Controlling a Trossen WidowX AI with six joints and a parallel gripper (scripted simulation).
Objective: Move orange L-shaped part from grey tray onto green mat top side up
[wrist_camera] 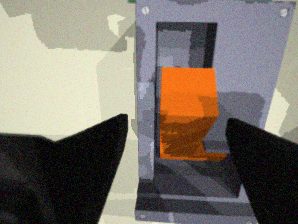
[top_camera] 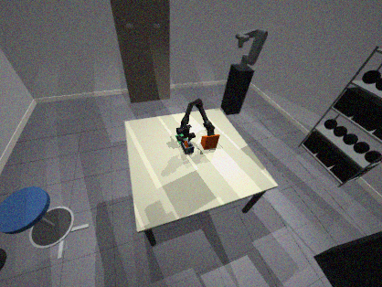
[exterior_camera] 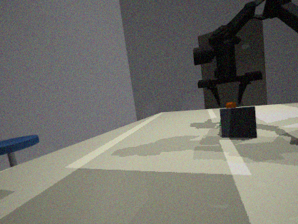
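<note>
Right now my gripper tip is 2 cm past the orange L-shaped part, 3 cm to the right of it and 5 cm above it. Also, from my gripper tip: green mat: 15 cm to the right, 10 cm below.
</note>
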